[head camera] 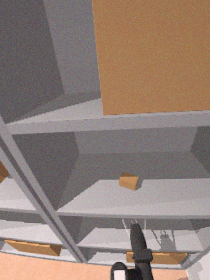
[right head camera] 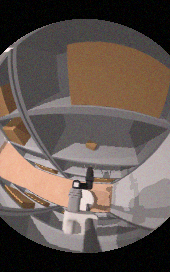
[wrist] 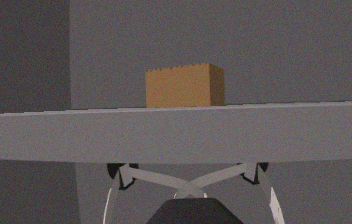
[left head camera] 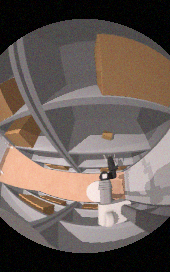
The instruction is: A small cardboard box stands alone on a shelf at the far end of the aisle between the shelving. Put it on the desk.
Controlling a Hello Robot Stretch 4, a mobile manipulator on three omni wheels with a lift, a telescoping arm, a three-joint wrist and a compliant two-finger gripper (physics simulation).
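Places are measured from the robot's base along level axes (x ahead, y left, z up), in metres.
Pixels of known places: robot's base, link origin: [right head camera: 81,198] [left head camera: 97,190].
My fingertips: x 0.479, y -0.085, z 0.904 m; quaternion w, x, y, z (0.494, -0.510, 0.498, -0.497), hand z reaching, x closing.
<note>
Ahead of a thing's pixels: the offset from my fingertips to its top centre.
The small cardboard box {0.052 m ahead, 0.002 m right, 0.109 m up} [head camera: 129,181] [left head camera: 107,135] [right head camera: 91,146] [wrist: 180,87] stands upright and alone on a grey shelf [head camera: 95,200] [wrist: 175,135], set back from its front edge. My gripper [head camera: 134,221] [left head camera: 112,157] [right head camera: 90,168] [wrist: 187,159] is open and empty. In the wrist view its fingertips show below the shelf's front edge, with the box above and between them. In the head view the gripper is in front of the shelving, just below that edge, apart from the box. The desk does not show in these views.
A large cardboard box {0.039 m ahead, 0.137 m right, 0.786 m up} [head camera: 155,55] [left head camera: 132,65] [right head camera: 117,77] stands on the shelf above. Flat boxes [head camera: 33,247] [head camera: 157,257] lie on the lowest shelves. A shelving upright [head camera: 42,210] is at the left. A pale wall [left head camera: 155,165] [right head camera: 145,190] is close at the right.
</note>
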